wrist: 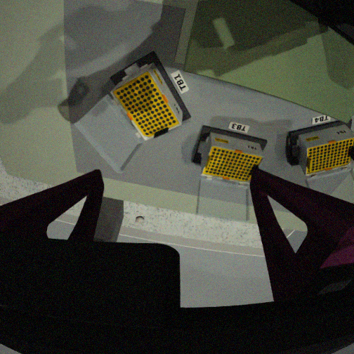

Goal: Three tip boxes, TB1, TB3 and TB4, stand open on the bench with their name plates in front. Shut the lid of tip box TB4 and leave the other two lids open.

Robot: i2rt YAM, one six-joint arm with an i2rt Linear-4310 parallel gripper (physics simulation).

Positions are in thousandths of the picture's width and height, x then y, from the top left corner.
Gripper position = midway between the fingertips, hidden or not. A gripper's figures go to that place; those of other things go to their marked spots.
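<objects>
Gripper, mine (499,501), 0.13 m from the lens. Grey mat (273,131), 0.47 m from the lens.
</objects>
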